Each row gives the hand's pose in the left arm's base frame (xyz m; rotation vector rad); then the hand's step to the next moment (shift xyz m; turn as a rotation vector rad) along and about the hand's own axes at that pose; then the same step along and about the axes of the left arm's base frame.
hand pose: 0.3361 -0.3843 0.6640 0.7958 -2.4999 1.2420
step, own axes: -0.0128 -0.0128 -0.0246 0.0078 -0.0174 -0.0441
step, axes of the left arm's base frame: 0.0171 0.0178 0.0179 0.0022 0.0235 0.0418
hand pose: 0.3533 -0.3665 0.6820 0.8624 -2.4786 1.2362
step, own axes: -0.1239 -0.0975 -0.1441 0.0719 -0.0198 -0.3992
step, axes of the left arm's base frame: 0.1508 0.1175 0.0953 -0.0638 0.2768 0.2902
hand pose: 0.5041 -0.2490 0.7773 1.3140 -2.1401 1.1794
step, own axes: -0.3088 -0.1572 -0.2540 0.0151 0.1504 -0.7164
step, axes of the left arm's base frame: 0.2608 0.3411 0.0156 -0.2172 0.6002 0.3587
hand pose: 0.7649 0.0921 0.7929 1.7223 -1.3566 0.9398
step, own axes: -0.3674 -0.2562 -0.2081 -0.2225 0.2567 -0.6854
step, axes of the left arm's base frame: 0.1663 0.3882 -0.2561 -0.3593 0.6592 0.1464
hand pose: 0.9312 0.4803 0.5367 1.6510 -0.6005 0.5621
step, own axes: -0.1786 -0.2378 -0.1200 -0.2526 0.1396 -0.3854
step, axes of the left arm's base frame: 0.0203 0.1645 -0.2745 -0.2942 0.3811 -0.0053
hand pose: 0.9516 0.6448 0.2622 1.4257 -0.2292 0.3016
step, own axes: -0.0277 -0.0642 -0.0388 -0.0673 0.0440 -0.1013
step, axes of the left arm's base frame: -0.0052 0.0290 -0.0743 -0.0807 0.1010 0.0051
